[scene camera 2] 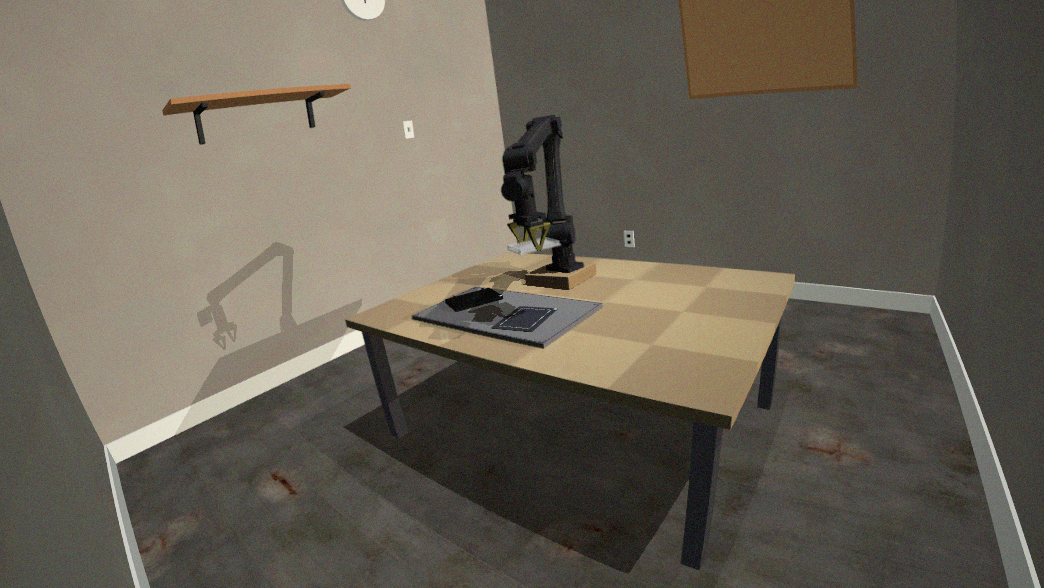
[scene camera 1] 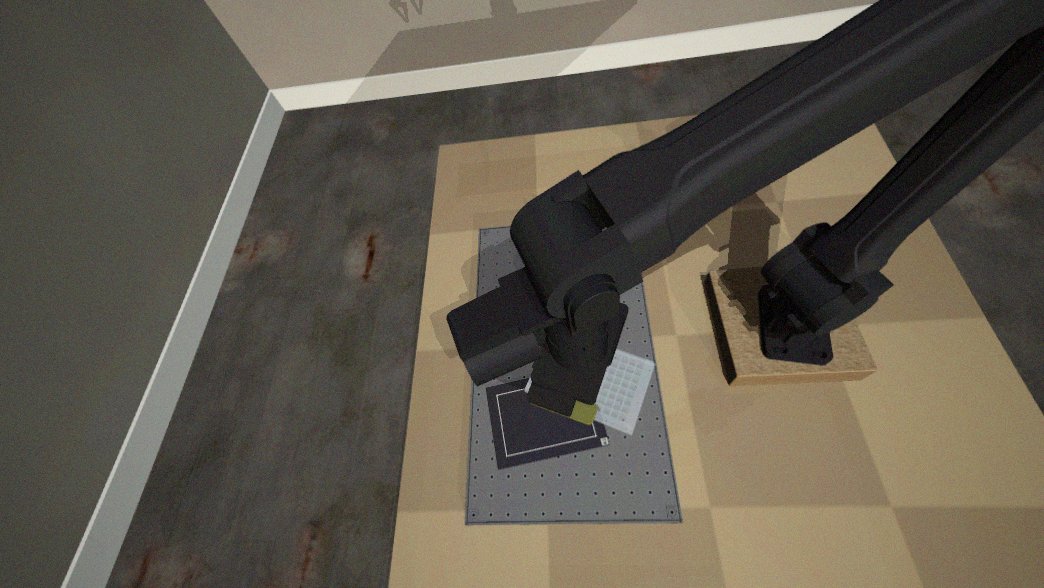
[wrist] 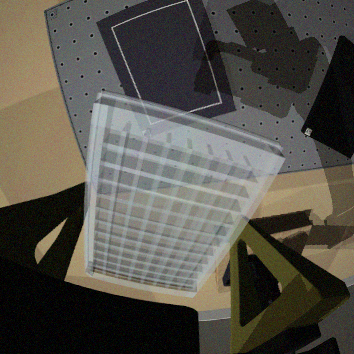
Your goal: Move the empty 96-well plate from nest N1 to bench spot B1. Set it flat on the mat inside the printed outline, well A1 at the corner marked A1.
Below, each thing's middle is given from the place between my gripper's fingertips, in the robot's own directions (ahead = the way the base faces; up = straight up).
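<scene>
The dark mat with white printed outline (scene camera 1: 523,433) has my hand 190 mm above it, 60 mm short of it and 10 mm to the right of it. There is also the clear well plate (scene camera 1: 625,381), which sits 10 mm behind my hand and 10 mm above it. Going by their middles, that plate is the nearest to my hand of the things named here.
</scene>
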